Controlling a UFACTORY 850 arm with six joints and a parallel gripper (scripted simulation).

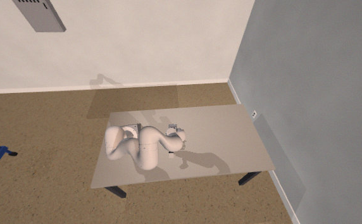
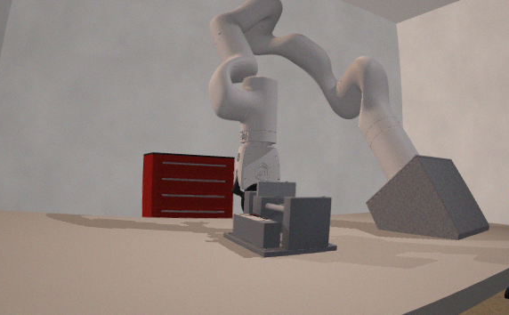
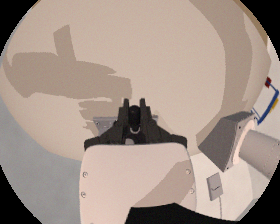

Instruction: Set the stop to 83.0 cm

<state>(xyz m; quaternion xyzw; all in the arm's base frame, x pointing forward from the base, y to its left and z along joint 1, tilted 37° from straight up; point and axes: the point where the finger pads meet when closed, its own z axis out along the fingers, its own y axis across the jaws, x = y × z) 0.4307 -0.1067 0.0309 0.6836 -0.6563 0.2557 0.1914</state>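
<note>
My hand is 20 mm to the right of the handwheel and 10 mm below it.
</note>
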